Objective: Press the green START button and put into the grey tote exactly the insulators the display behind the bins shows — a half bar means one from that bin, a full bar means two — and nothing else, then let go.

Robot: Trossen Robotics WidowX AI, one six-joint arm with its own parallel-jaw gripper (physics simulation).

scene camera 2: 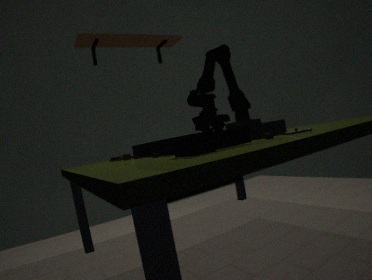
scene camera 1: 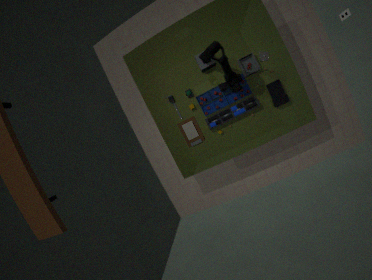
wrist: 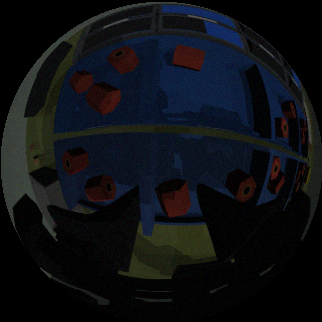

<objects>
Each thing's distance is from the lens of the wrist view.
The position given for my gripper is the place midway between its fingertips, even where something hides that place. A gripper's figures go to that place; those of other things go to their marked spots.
my gripper [wrist: 170,188]: 0.10 m
dark box [wrist: 37,100]: 0.29 m
</objects>
